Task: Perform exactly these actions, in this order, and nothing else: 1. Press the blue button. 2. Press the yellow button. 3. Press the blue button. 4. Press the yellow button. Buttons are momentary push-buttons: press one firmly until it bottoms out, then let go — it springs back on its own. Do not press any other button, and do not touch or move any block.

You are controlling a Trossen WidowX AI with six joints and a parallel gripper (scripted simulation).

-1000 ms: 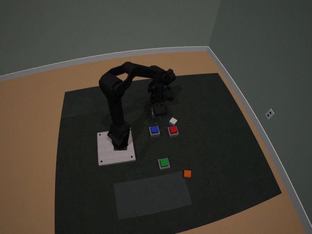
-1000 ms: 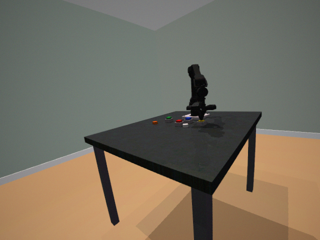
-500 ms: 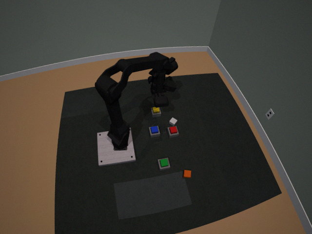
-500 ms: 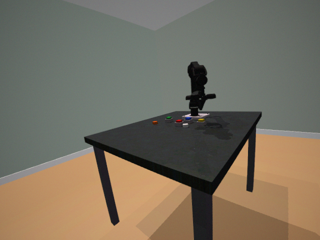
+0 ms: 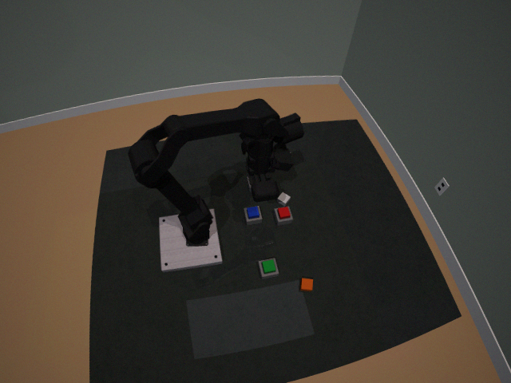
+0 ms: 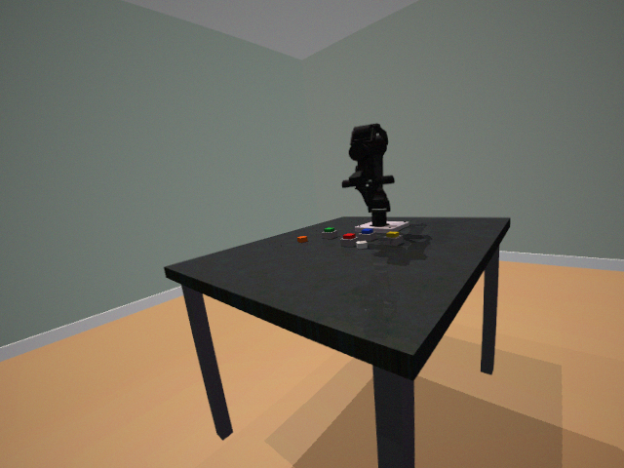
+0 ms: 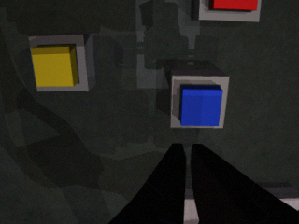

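The blue button lies 10 mm behind my gripper tip, 20 mm to the right of it and 100 mm below it. Round my gripper tip: yellow button 10 mm ahead, 100 mm to the left, 100 mm below; then red button 80 mm ahead, 30 mm to the right, 100 mm below; then white block 90 mm ahead, 30 mm to the left, 120 mm below.
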